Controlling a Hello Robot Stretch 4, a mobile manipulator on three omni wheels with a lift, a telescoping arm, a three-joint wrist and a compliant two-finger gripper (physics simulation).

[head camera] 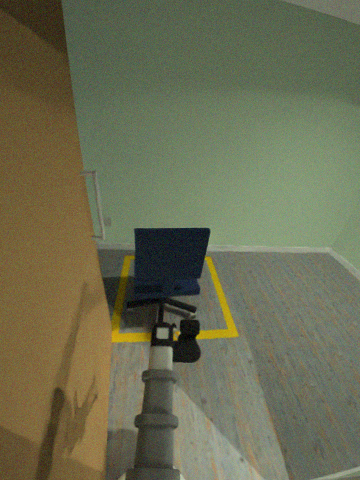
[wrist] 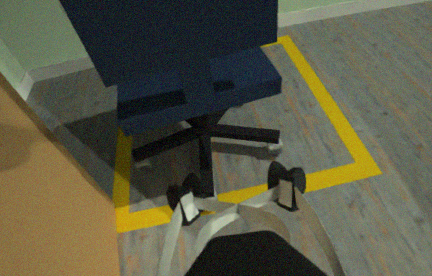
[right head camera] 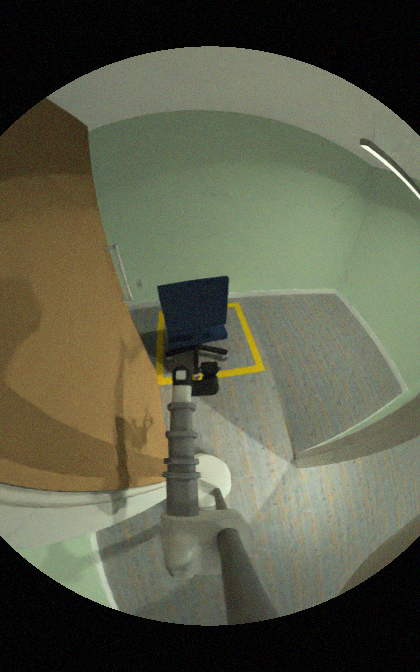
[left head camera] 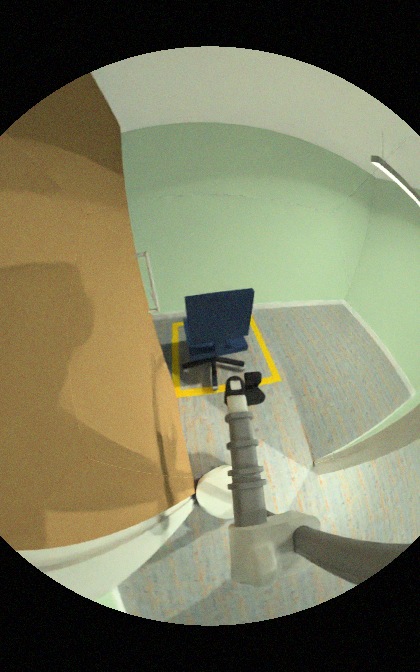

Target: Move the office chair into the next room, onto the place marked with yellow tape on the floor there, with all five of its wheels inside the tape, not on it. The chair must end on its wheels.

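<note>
The dark blue office chair point(head camera: 170, 252) point(left head camera: 219, 315) point(right head camera: 196, 310) point(wrist: 185, 40) stands upright, its back toward me, over the yellow tape outline point(head camera: 225, 310) point(left head camera: 266, 350) point(right head camera: 250, 340) point(wrist: 323, 100). The left and right wheels that show are inside the tape, the left one close to it. The near leg reaches to the front strip; in the wrist view a finger and the strip's edge partly hide its end, so I cannot tell whether that wheel is clear. The rear wheels are hidden. My gripper point(wrist: 235, 183) is open, low over the front strip, its fingertips either side of the near leg.
A tall orange-brown panel point(head camera: 45, 250) point(left head camera: 75, 350) point(right head camera: 55, 325) point(wrist: 45, 190) stands close on the left, with a pale handle point(head camera: 99, 205) beyond its edge. A green wall point(head camera: 225, 165) rises behind the chair. A white round disc point(left head camera: 212, 492) point(right head camera: 215, 475) lies low beside the arm.
</note>
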